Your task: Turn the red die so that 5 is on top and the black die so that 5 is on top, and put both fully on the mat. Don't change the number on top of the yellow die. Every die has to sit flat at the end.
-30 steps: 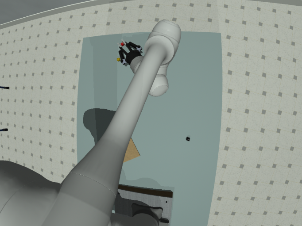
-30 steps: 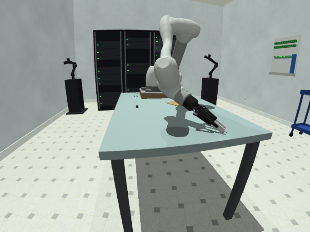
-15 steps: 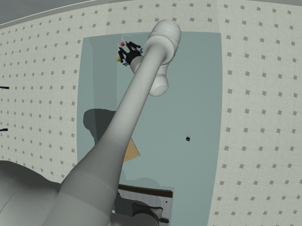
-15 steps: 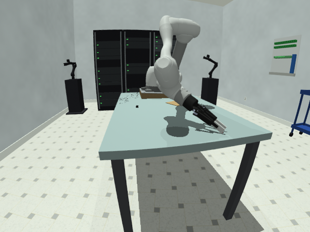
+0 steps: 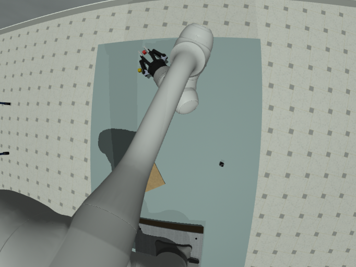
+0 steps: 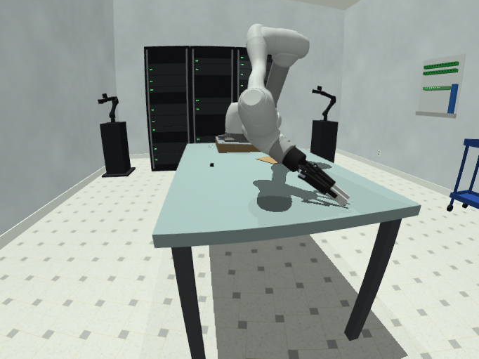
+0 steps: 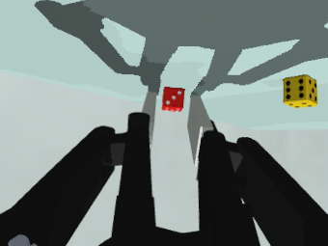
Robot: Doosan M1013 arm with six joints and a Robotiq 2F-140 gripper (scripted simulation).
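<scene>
Right now the red die is 2 cm below my hand, 1 cm to the left of it and 1 cm ahead of it. From my hand the other things lie so: black die 51 cm behind, 37 cm to the right, 2 cm below; tan mat 60 cm behind, 3 cm below, 2 cm to the right; yellow die 8 cm behind, 3 cm to the left, 2 cm below.
</scene>
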